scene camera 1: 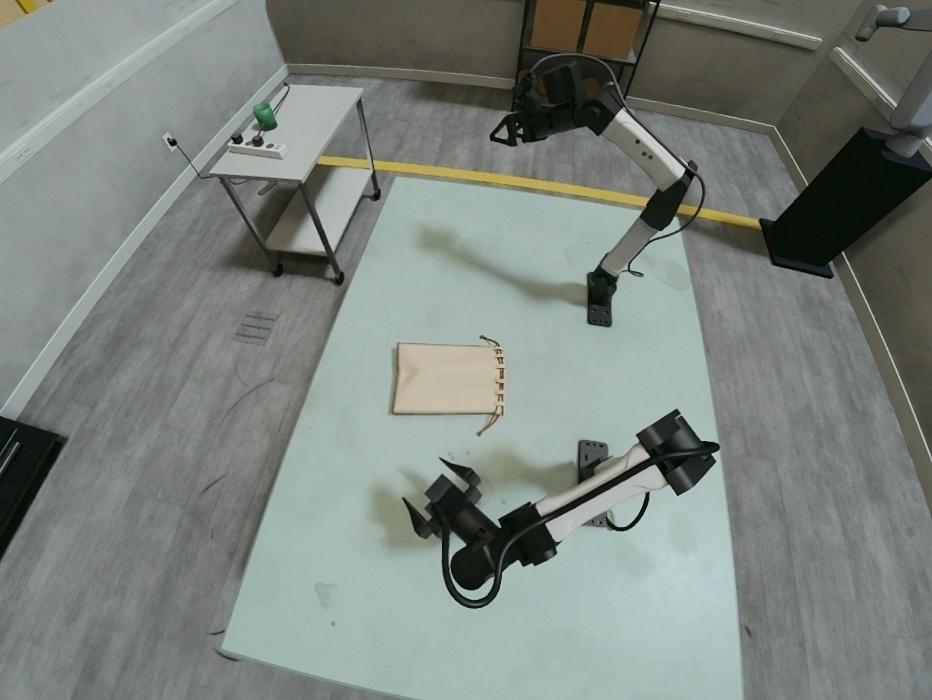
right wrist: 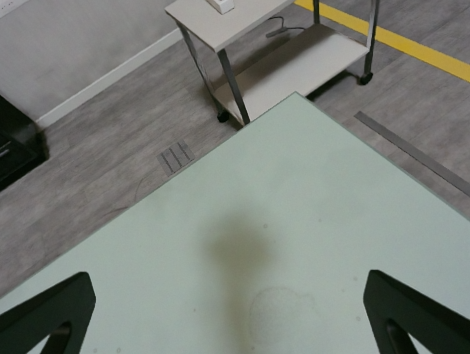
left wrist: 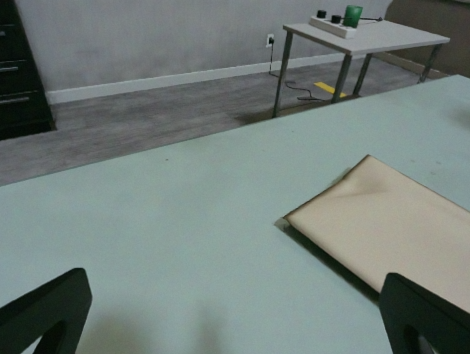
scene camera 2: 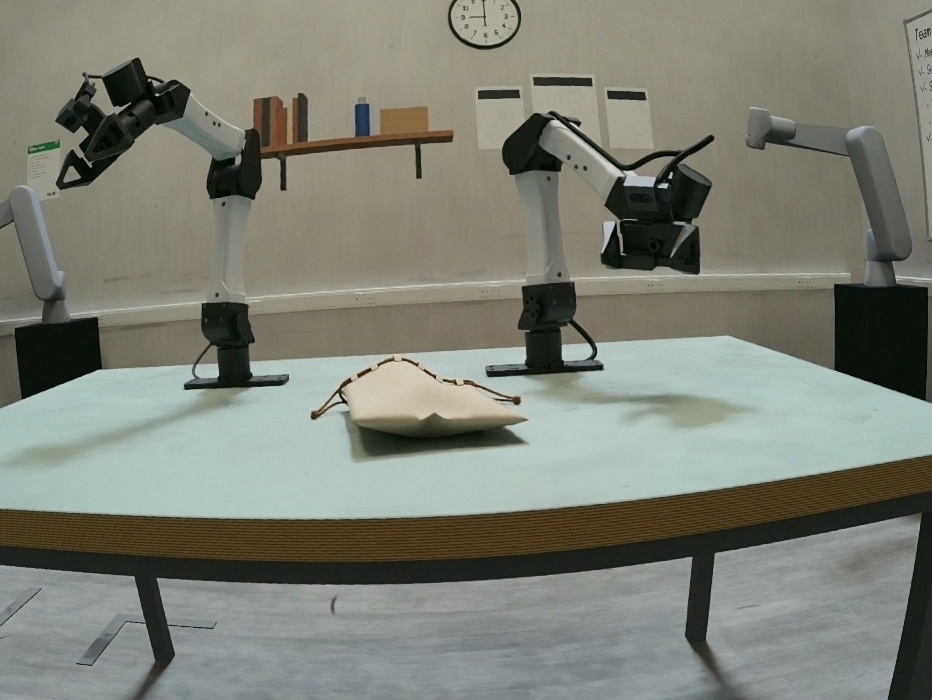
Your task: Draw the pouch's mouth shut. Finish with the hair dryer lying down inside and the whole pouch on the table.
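Observation:
A beige pouch lies flat on the table. A brown drawstring is threaded along its mouth, at the right edge in scene camera 1, with a loose end at each side. The hair dryer does not show; the pouch bulges slightly. My left gripper is open and empty, above the table beside the pouch, lower in scene camera 1. My right gripper is open and empty, high above the table and well away from the pouch.
The left arm's base and the right arm's base stand on the table on the mouth side of the pouch. A wheeled cart with a green cup stands beyond the table edge.

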